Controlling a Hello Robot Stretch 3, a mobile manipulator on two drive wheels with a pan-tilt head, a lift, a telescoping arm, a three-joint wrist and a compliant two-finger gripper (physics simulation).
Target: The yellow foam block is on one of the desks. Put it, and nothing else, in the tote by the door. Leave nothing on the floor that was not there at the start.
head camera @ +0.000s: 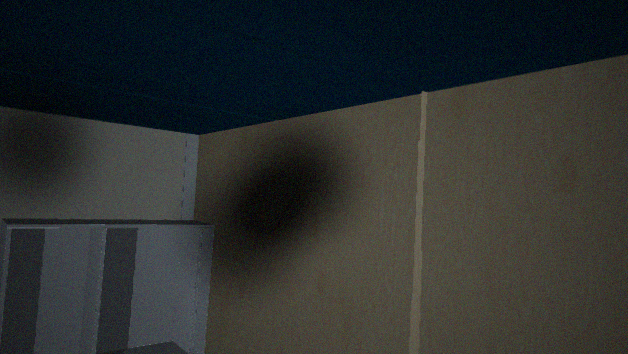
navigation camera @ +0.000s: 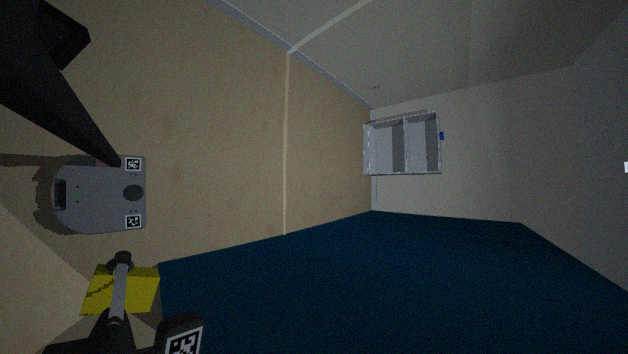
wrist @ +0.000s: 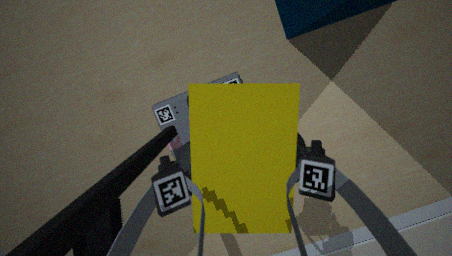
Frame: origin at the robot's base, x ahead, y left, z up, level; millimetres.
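Seen in the pictures: robot's base, link origin: [navigation camera: 133, 191].
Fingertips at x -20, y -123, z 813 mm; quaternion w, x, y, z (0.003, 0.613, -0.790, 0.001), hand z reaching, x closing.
Observation:
Pixels of each thing's middle, then the offset from my fingertips to it.
- yellow foam block, body centre: [navigation camera: 123, 288] dy -4, dx +10, dz +28 mm
- black boxy shape, body centre: [navigation camera: 30, 23] dy +826, dx -377, dz -763 mm
My gripper [wrist: 239, 153] is shut on the yellow foam block [navigation camera: 142, 292] [wrist: 245, 125]. In the wrist view the fingers press on its left and right faces and its broad face points at the camera. In the navigation view the block is at the lower left, above the floor and beside my base; one fingertip shows against it and the other is hidden. Neither block nor gripper shows in the head view. I cannot make out the tote for certain; a black boxy shape [navigation camera: 70, 35] [wrist: 100, 225] is partly hidden by my dark mast.
A large dark blue surface [head camera: 300, 60] [navigation camera: 350, 280] [wrist: 325, 15] has an edge close to the block. A grey shelf unit [head camera: 107, 221] [navigation camera: 398, 150] stands near a wall corner. My grey base [navigation camera: 100, 200] [wrist: 175, 112] is on the tan floor. White baseboard [wrist: 370, 227] shows at the lower right.

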